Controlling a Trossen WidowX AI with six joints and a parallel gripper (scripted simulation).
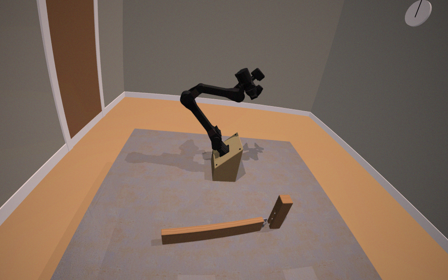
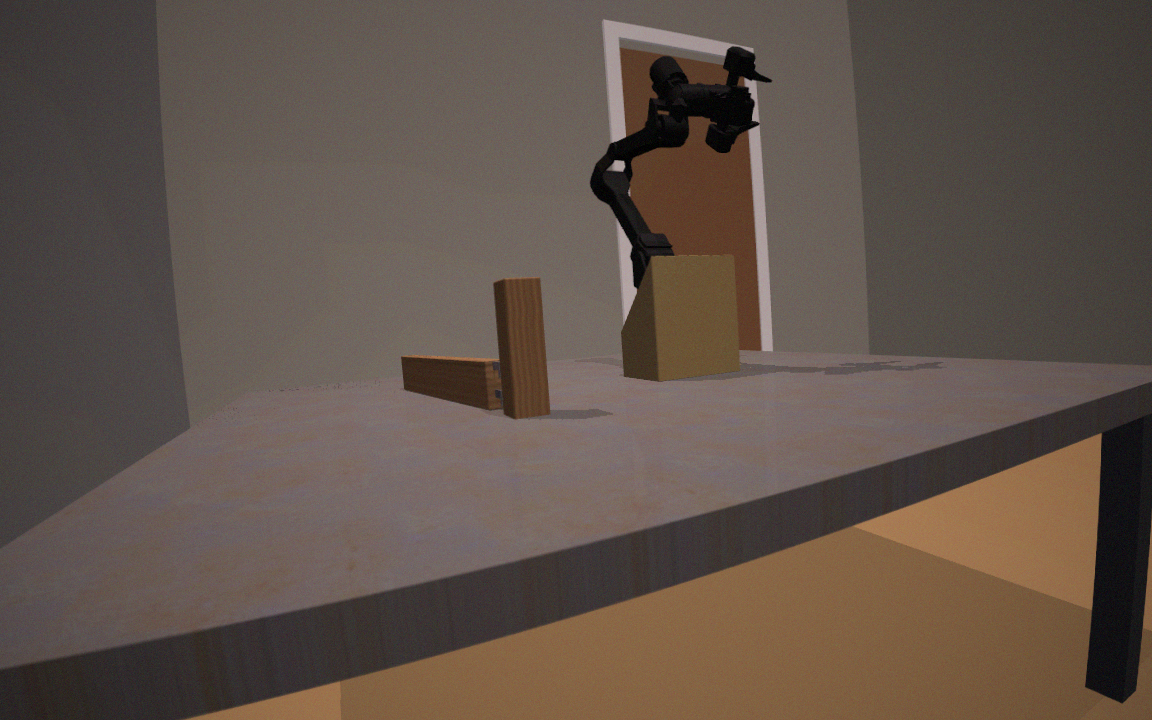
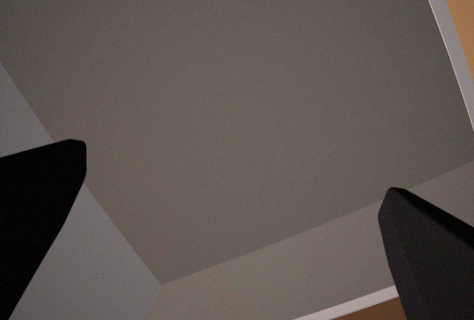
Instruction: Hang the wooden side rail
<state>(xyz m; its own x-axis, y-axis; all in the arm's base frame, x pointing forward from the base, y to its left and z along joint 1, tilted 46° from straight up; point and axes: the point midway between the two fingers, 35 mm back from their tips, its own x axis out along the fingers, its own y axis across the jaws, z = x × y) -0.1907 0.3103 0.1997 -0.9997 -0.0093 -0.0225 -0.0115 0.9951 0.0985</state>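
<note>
My gripper tip is now 570 mm short of the headboard post, 430 mm above it and 170 mm to the right of it.
</note>
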